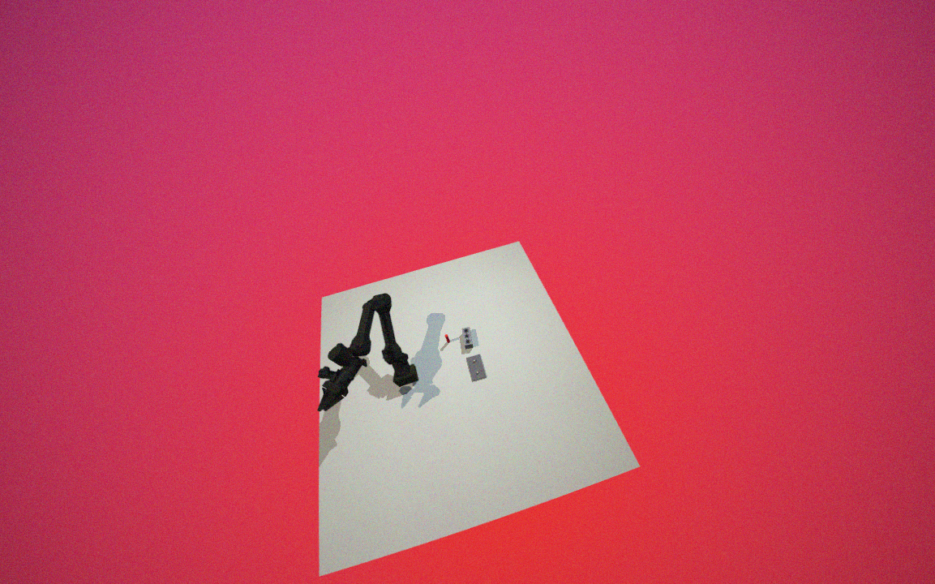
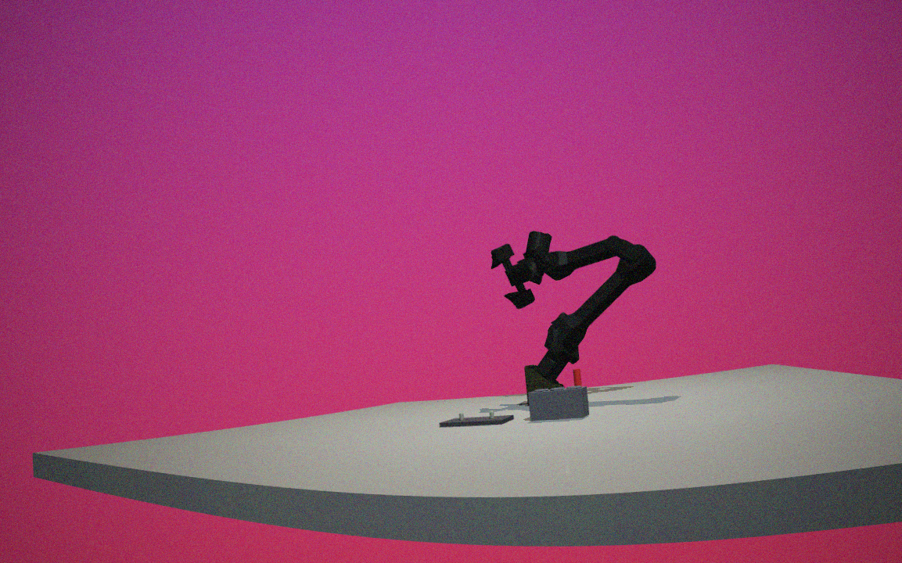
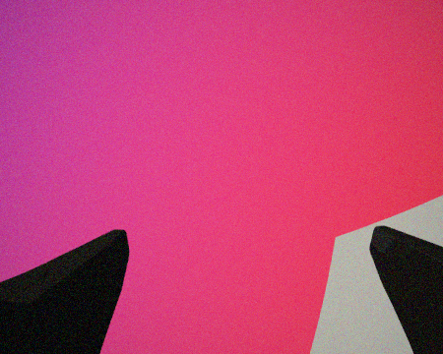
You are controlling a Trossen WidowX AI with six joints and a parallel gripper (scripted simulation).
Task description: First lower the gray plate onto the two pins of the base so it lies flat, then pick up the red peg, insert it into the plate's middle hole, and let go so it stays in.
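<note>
Now: the plate 56 cm ahead of my gripper tip, 32 cm below it and 30 cm to the left of it. From my gripper tip the other things lie so: dark flat base (57 cm ahead, 35 cm below, 14 cm to the left); red peg (46 cm ahead, 32 cm below, 31 cm to the left).
</note>
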